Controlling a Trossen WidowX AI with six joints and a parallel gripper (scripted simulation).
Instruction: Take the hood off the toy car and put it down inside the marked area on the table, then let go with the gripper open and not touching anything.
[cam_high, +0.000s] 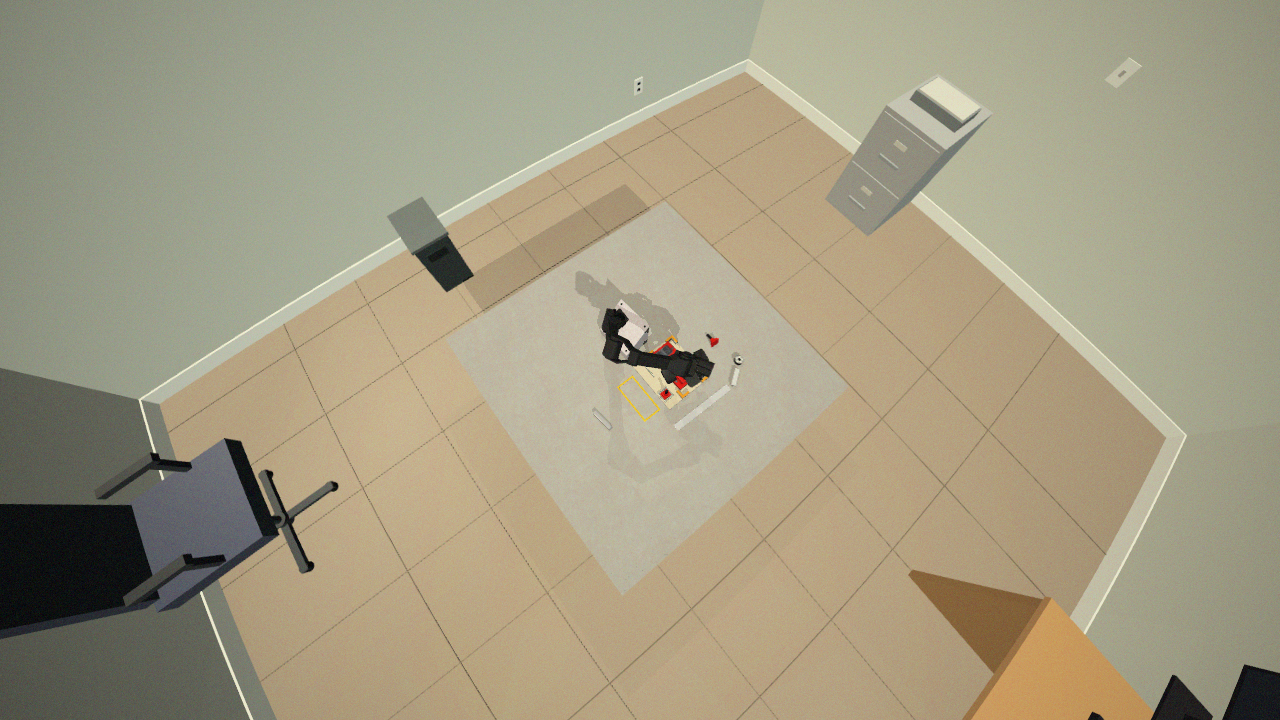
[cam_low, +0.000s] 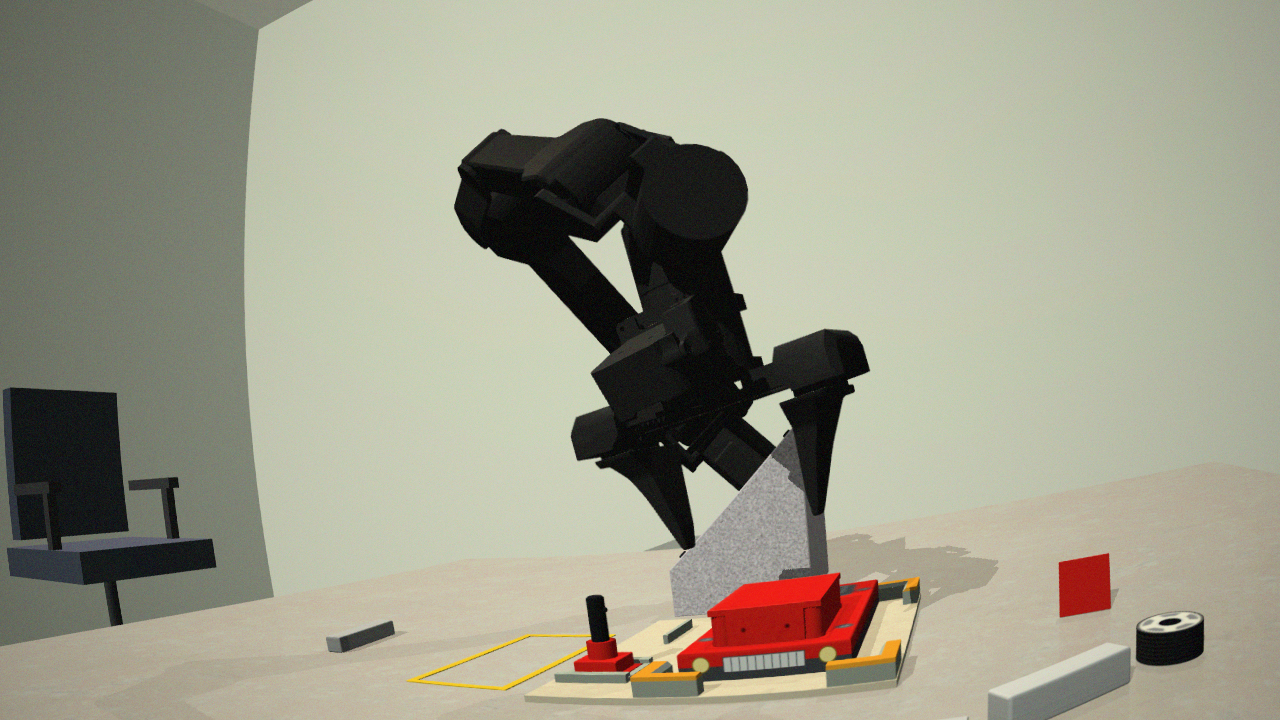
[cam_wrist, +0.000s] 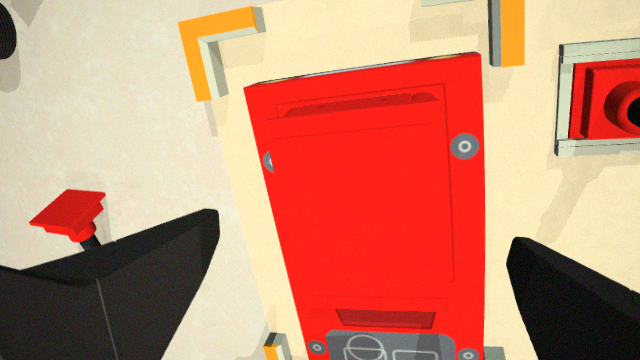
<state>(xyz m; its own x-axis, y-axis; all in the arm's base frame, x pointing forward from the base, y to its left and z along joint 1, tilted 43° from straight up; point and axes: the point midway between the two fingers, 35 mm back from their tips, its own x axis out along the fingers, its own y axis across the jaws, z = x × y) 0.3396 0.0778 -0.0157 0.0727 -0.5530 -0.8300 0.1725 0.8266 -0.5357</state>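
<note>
The red hood is 5 cm below my gripper tip, 2 cm behind it and 1 cm to the left of it. Also, from my gripper tip: grey engine block (7 cm below, 2 cm behind, 1 cm to the left); then black post (10 cm to the right, 6 cm below, 2 cm ahead); then grey bar (19 cm to the left, 15 cm ahead, 8 cm below).
</note>
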